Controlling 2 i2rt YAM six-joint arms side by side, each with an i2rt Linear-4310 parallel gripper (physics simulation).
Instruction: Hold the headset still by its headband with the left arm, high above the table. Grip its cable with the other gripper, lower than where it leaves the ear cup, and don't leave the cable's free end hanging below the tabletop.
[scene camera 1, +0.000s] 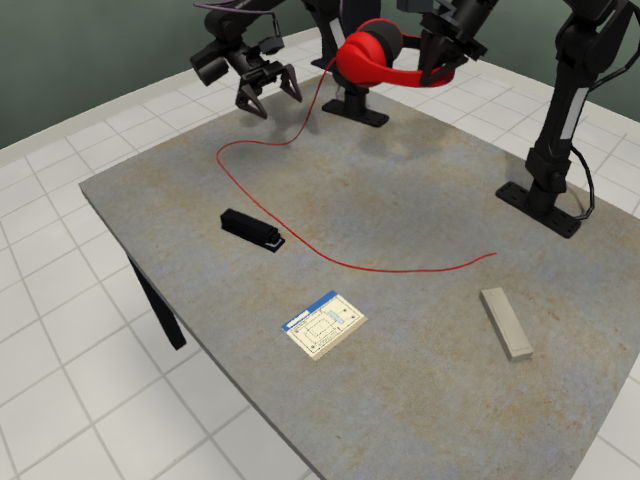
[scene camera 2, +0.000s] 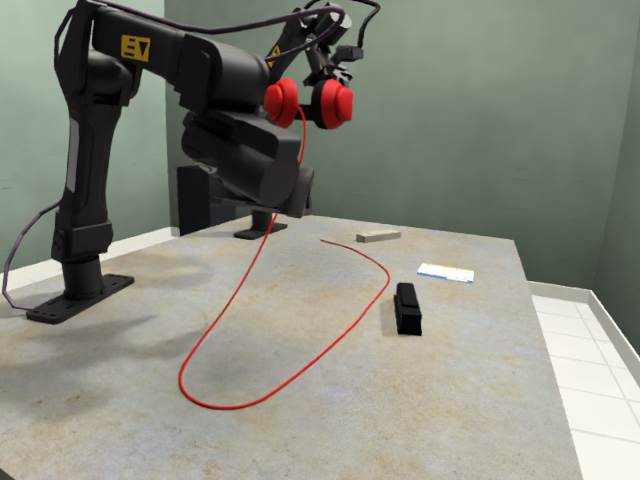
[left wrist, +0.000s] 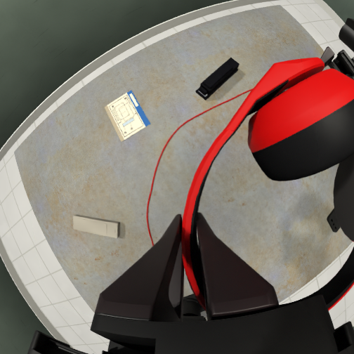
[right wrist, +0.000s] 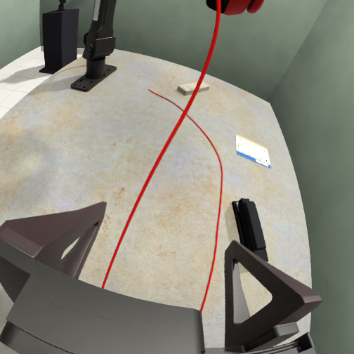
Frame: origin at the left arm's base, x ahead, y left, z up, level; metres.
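Seen in the pictures: left gripper, fingertip midpoint: (scene camera 1: 420, 83); right gripper, fingertip midpoint: (scene camera 1: 284, 109) (scene camera 2: 280, 206); left arm's base, link origin: (scene camera 1: 537, 210) (scene camera 2: 262, 232); right arm's base, link origin: (scene camera 1: 354, 114) (scene camera 2: 85, 298).
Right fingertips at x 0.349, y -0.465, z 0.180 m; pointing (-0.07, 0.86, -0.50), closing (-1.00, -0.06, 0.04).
Note:
Pixels of each thing's top centre, then the offset from my right fingertips to it. Level surfaces: height alone.
- black stapler, top centre: (scene camera 2: 408, 293) (scene camera 1: 249, 220) dx +0.181, dy +0.111, dz -0.140 m
- printed card, top centre: (scene camera 1: 324, 323) (scene camera 2: 446, 272) dx +0.209, dy +0.374, dz -0.179 m
- beige bar, top centre: (scene camera 1: 506, 319) (scene camera 2: 379, 232) dx -0.018, dy +0.588, dz -0.160 m
- grey table, surface height: dz -0.180 m
The red and black headset (scene camera 1: 359, 62) (scene camera 2: 336, 103) (left wrist: 300, 117) (right wrist: 242, 6) hangs high above the table. My left gripper (scene camera 1: 426, 82) (left wrist: 189, 219) is shut on its headband. The thin red cable (scene camera 1: 398, 271) (scene camera 2: 227, 408) (left wrist: 148, 215) (right wrist: 221, 172) leaves an ear cup, drops to the tabletop and curves across it, with its free end lying on the table. My right gripper (scene camera 1: 283, 109) (right wrist: 170, 230) is open and lower than the headset. The hanging cable passes right of its fingers in scene camera 1 and crosses the space between them in the right wrist view. My arm hides it in scene camera 2.
A black stapler (scene camera 1: 250, 229) (scene camera 2: 408, 310) (left wrist: 217, 78) (right wrist: 250, 227) lies beside the cable. A printed card (scene camera 1: 324, 325) (scene camera 2: 445, 272) (left wrist: 126, 116) (right wrist: 253, 150) and a beige bar (scene camera 1: 505, 323) (scene camera 2: 378, 236) (left wrist: 96, 226) (right wrist: 193, 88) lie on the grey table (scene camera 1: 413, 372).

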